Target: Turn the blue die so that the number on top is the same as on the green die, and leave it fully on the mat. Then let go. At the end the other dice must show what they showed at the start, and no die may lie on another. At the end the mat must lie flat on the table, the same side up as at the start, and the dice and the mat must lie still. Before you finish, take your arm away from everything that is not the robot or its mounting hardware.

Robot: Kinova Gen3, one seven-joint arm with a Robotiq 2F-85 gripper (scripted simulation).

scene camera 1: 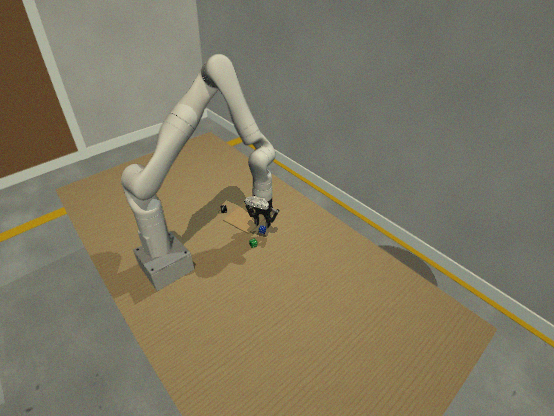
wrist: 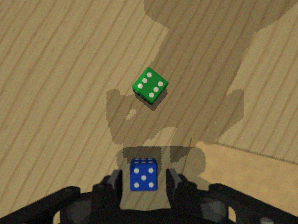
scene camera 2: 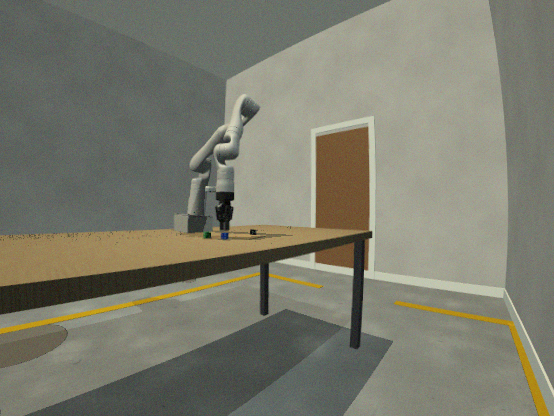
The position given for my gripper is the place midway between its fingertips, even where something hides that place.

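My gripper [wrist: 144, 180], visible. Green die [wrist: 149, 86]. Blue die [wrist: 143, 171].
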